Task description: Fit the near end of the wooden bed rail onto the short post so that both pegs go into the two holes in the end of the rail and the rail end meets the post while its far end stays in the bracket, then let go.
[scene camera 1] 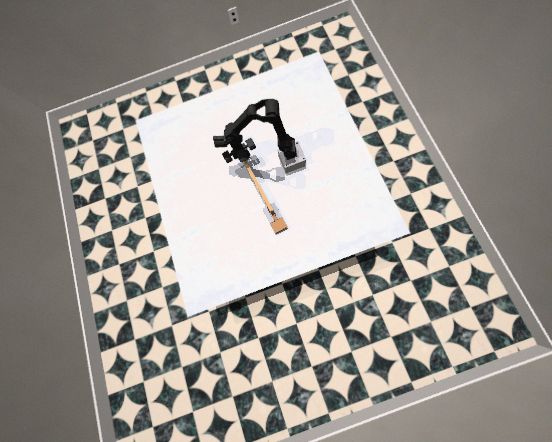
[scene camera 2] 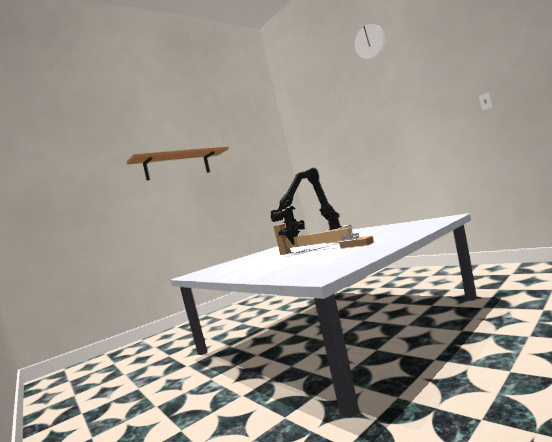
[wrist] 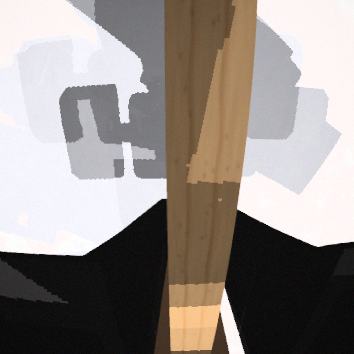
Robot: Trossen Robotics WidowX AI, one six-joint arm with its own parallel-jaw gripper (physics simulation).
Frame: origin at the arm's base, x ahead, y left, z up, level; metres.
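Seen in the pictures: gripper, fingertip midpoint: [scene camera 2: 294,244] [wrist: 187,206]; arm's base, link origin: [scene camera 1: 290,153] [scene camera 2: 335,228].
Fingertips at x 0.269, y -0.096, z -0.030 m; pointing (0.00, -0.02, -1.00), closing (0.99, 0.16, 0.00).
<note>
Offsets run from my fingertips to a thing's top centre. "pt": to the spot under its first point. Level surfaces: height alone.
The wooden rail {0.025 m back, 0.163 m left, 0.046 m up} [scene camera 1: 259,188] [scene camera 2: 322,237] [wrist: 210,125] stands on its narrow edge, its far end at the small grey bracket [scene camera 1: 270,212] [scene camera 2: 352,237]. My gripper [scene camera 1: 244,159] [scene camera 2: 291,239] [wrist: 187,206] is shut on the rail near its near end, with a black finger on each side. The upright brown post {pt 0.033 m ahead, 0.075 m right, 0.031 m up} [scene camera 2: 281,241] [wrist: 162,327] stands close beside the near end; in scene camera 1 the arm hides it. In the wrist view the rail end lies over the post, near the bottom edge. Pegs and holes do not show, and I cannot tell whether the end touches the post.
An orange-brown wooden block {0.061 m back, 0.408 m left, 0.014 m down} [scene camera 1: 279,225] [scene camera 2: 357,242] lies on the white table {0.050 m down} [scene camera 1: 225,250] [scene camera 2: 250,272] beside the bracket. The arm's grey base [scene camera 1: 294,162] stands on the table to the right of the rail in scene camera 1. A wooden shelf [scene camera 2: 177,155] hangs on the wall.
</note>
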